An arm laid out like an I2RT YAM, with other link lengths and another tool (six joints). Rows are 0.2 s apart.
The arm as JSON. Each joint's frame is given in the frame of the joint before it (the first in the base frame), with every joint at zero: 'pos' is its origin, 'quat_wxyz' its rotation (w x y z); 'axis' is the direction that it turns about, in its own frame. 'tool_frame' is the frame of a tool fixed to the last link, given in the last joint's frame.
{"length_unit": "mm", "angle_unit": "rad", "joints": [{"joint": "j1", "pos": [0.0, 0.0, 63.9], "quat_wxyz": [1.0, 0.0, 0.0, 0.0], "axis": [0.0, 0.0, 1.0]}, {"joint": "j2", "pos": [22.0, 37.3, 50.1], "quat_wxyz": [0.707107, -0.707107, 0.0, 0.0], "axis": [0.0, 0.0, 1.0]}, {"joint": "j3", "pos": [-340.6, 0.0, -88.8], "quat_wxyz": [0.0, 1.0, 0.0, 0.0], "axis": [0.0, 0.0, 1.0]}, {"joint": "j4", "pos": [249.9, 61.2, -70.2], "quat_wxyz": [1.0, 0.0, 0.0, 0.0], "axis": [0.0, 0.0, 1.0]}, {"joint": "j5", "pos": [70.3, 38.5, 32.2], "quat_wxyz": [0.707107, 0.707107, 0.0, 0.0], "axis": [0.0, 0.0, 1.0]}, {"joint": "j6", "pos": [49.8, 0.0, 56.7], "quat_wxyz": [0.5, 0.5, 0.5, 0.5], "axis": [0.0, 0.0, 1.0]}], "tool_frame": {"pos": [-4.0, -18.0, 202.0], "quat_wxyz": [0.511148, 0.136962, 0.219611, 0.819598]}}
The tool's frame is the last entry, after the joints.
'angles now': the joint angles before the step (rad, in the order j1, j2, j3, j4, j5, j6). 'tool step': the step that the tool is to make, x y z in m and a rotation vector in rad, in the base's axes. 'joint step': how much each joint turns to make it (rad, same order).
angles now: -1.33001, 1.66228, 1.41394, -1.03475, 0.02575, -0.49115
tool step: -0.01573, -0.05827, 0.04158, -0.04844, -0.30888, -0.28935
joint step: -0.19571, 0.05873, 0.15105, 0.01907, -0.24910, 0.19035
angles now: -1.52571, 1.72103, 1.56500, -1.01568, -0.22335, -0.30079
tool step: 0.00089, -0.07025, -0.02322, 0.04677, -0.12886, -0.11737
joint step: -0.04311, 0.21822, 0.18275, 0.02441, -0.09156, 0.12283
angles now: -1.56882, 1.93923, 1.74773, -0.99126, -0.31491, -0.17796
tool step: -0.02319, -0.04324, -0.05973, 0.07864, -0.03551, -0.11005
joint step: -0.04273, 0.18387, 0.08086, 0.04846, -0.00801, 0.07897
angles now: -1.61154, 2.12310, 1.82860, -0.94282, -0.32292, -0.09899
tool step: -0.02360, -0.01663, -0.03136, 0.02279, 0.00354, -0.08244
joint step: -0.02937, 0.06484, -0.00002, 0.05799, 0.02174, 0.05112
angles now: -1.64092, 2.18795, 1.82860, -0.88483, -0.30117, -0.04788
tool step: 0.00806, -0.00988, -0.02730, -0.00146, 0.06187, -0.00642
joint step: 0.04731, 0.03318, -0.03281, 0.07857, 0.07591, 0.03167
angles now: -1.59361, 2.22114, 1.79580, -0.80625, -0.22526, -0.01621
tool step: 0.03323, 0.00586, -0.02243, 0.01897, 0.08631, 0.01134
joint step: 0.10642, 0.01105, -0.04464, 0.04462, 0.11215, 0.06255
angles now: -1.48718, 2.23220, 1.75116, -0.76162, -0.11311, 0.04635
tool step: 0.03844, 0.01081, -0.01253, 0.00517, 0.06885, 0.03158
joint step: 0.10757, 0.00152, -0.03626, 0.02671, 0.08812, 0.05074
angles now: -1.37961, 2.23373, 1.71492, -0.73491, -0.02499, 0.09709
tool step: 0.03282, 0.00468, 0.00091, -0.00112, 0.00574, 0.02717
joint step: 0.06562, 0.00535, 0.01377, -0.00804, 0.01755, 0.03471
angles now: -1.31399, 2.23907, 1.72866, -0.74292, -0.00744, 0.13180
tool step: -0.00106, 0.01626, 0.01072, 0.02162, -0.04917, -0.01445
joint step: -0.01679, -0.04961, -0.04579, -0.01221, -0.05112, 0.01411
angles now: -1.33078, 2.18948, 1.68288, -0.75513, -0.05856, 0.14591
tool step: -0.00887, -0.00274, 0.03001, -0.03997, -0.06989, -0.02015
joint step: -0.04502, -0.06407, -0.02097, 0.01068, -0.06447, -0.00382
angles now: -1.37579, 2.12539, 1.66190, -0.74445, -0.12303, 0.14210
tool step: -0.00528, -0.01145, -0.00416, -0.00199, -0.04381, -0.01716
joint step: -0.03242, 0.02670, 0.01867, 0.01795, -0.04538, 0.00115
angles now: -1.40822, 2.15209, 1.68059, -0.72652, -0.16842, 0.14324
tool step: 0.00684, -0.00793, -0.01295, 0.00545, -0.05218, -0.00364
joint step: -0.01221, 0.03623, 0.00037, 0.04083, -0.05189, 0.01145
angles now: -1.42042, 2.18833, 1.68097, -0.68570, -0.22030, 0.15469
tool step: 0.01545, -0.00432, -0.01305, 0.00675, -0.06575, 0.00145
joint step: 0.00000, 0.03166, -0.01413, 0.05495, -0.06180, 0.02404
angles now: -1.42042, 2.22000, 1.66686, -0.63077, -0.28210, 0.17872
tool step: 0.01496, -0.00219, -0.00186, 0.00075, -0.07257, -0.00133
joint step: -0.00152, 0.01107, -0.01563, 0.04578, -0.06638, 0.02900
